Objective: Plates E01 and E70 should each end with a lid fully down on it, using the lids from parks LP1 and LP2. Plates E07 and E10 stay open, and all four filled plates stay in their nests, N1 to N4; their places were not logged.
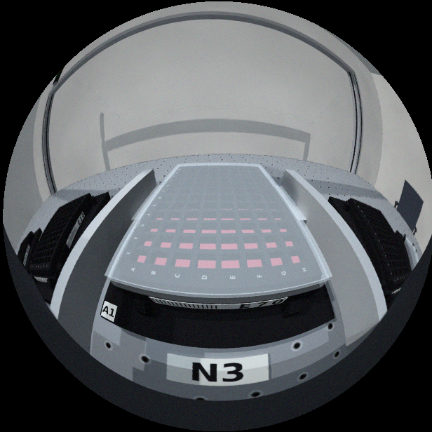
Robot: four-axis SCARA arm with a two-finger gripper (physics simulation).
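Note:
My gripper (218,176) is shut on a clear lid (217,286), one finger along each long side. The lid lies level over plate E70 (220,327), lined up with it and very close to or touching it; whether it is fully down cannot be told. Pink wells and the letters A to H show through the lid. The plate's E70 label (262,303) is partly covered by the lid's front edge. The plate stands in the nest behind the N3 label (217,370), its A1 tag (108,311) at the front left. Lid parks LP1 and LP2 do not show.
Dark plates stand on both sides, one (62,232) beyond the left finger and another (377,242) beyond the right finger; their codes are unreadable. The perforated deck (165,377) runs in front. A dark panel (411,205) stands at the far right.

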